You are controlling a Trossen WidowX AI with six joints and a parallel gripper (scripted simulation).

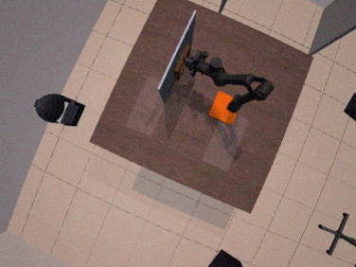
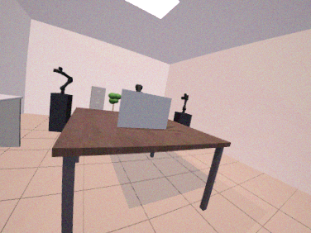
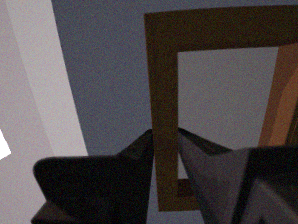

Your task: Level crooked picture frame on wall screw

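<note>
Right now the brown picture frame is 50 mm below my gripper tip and 10 mm ahead of it. Also, from my gripper tip: wall panel 60 mm below, 20 mm ahead, 10 mm to the left.
</note>
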